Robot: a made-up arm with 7 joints. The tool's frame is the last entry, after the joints.
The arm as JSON. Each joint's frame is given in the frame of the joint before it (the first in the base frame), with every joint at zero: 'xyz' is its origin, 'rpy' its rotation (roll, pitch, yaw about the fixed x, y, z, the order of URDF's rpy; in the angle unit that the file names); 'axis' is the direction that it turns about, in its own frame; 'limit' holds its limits. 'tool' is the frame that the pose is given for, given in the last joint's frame.
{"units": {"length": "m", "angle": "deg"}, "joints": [
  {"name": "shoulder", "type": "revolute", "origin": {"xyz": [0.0, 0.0, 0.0], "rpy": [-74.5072, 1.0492, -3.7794]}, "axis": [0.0, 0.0, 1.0], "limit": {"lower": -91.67, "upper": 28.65}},
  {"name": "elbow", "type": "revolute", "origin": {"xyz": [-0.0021, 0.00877, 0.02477], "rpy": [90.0, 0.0, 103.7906]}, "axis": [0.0, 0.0, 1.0], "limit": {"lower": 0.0, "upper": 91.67}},
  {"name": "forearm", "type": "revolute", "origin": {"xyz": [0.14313, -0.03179, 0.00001], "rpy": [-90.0, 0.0, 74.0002]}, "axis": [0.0, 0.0, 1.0], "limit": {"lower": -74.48, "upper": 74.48}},
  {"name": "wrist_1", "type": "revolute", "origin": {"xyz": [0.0, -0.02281, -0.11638], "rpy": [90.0, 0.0, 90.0]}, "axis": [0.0, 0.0, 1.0], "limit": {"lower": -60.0, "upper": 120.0}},
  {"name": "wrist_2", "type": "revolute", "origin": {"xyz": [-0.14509, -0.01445, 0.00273], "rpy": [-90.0, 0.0, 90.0]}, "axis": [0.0, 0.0, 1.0], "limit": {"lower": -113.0, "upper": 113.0}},
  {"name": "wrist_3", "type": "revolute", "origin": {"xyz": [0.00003, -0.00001, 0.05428], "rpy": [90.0, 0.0, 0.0]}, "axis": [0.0, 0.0, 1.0], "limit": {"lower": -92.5, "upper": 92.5}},
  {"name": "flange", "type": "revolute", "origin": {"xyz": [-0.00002, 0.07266, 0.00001], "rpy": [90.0, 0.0, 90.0]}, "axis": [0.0, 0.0, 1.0], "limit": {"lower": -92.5, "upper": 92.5}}
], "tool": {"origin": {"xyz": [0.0, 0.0, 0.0], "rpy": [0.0, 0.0, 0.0]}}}
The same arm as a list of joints. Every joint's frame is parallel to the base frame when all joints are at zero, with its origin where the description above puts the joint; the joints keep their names.
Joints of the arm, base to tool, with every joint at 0 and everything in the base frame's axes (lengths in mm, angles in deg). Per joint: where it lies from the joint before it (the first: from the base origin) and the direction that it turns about. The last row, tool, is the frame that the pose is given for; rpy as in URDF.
shoulder: xyz 0 0 0 axis 0.068403 0.961235 0.26711
elbow: xyz -0.4 26.3 -1.8 axis 0.968889 -0.0002 -0.247497
forearm: xyz -36.2 8.9 -141.8 axis 0.247497 -0.0001 0.968889
wrist_1: xyz -6.7 0 -118.4 axis 0.0002 1 0
wrist_2: xyz 137 2.7 -49.9 axis 0.968889 -0.0002 -0.247497
wrist_3: xyz 52.6 0 -13.4 axis 0.0002 1 0
flange: xyz 70.4 0 -18 axis 0.247497 -0.0001 0.968889
tool: xyz 0 0 0 rpy 0 14.33 -0.01
Joint limits (deg, base to tool): -91.67..28.65 0..91.67 -74.48..74.48 -60..120 -113..113 -92.5..92.5 -92.5..92.5

